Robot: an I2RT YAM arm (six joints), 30 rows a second.
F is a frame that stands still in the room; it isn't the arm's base.
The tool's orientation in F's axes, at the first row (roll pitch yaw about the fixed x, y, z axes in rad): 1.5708, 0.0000, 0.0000
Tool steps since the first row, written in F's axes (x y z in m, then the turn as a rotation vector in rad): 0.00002, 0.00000, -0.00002, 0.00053, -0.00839, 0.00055; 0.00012, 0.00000, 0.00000, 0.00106, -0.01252, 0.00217; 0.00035, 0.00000, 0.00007, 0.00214, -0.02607, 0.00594; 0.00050, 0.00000, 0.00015, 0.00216, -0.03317, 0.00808; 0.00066, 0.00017, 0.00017, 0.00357, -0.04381, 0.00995; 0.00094, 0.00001, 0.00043, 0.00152, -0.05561, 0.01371; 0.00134, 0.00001, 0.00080, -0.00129, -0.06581, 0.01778; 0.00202, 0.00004, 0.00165, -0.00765, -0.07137, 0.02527; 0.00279, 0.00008, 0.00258, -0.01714, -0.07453, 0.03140
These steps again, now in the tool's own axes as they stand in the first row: 0.00002, -0.00002, 0.00000, 0.00053, 0.00055, 0.00839; 0.00012, 0.00000, 0.00000, 0.00106, 0.00217, 0.01252; 0.00035, 0.00007, 0.00000, 0.00214, 0.00594, 0.02607; 0.00050, 0.00015, 0.00000, 0.00216, 0.00808, 0.03317; 0.00066, 0.00017, -0.00017, 0.00357, 0.00995, 0.04381; 0.00094, 0.00043, -0.00001, 0.00152, 0.01371, 0.05561; 0.00134, 0.00080, -0.00001, -0.00129, 0.01778, 0.06581; 0.00202, 0.00165, -0.00004, -0.00765, 0.02527, 0.07137; 0.00279, 0.00258, -0.00008, -0.01714, 0.03140, 0.07453
